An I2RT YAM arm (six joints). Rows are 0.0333 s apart.
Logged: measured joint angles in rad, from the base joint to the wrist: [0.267, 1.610, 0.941, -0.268, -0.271, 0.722]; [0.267, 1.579, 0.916, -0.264, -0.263, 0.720]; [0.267, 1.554, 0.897, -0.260, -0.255, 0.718]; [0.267, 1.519, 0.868, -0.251, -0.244, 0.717]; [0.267, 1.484, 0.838, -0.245, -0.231, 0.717]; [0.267, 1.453, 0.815, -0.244, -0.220, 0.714]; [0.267, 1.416, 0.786, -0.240, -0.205, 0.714]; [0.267, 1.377, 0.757, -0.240, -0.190, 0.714]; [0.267, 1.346, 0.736, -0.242, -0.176, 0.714]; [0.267, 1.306, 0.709, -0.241, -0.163, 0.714]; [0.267, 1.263, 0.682, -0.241, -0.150, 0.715]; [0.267, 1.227, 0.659, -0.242, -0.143, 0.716]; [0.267, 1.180, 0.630, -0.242, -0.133, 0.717]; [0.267, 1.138, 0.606, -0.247, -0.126, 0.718]
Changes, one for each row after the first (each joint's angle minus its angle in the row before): [0.000, -0.031, -0.025, 0.004, 0.008, -0.002]; [0.000, -0.025, -0.019, 0.004, 0.008, -0.002]; [0.000, -0.035, -0.029, 0.009, 0.011, -0.001]; [0.000, -0.035, -0.030, 0.006, 0.013, 0.000]; [0.000, -0.031, -0.023, 0.001, 0.011, -0.003]; [0.000, -0.037, -0.029, 0.004, 0.015, 0.000]; [0.000, -0.039, -0.029, 0.000, 0.015, 0.000]; [0.000, -0.031, -0.021, -0.002, 0.014, 0.000]; [0.000, -0.040, -0.027, 0.001, 0.013, 0.000]; [0.000, -0.043, -0.027, 0.000, 0.013, 0.001]; [0.000, -0.036, -0.023, -0.001, 0.007, 0.001]; [0.000, -0.047, -0.029, 0.000, 0.010, 0.001]; [0.000, -0.042, -0.024, -0.005, 0.007, 0.001]
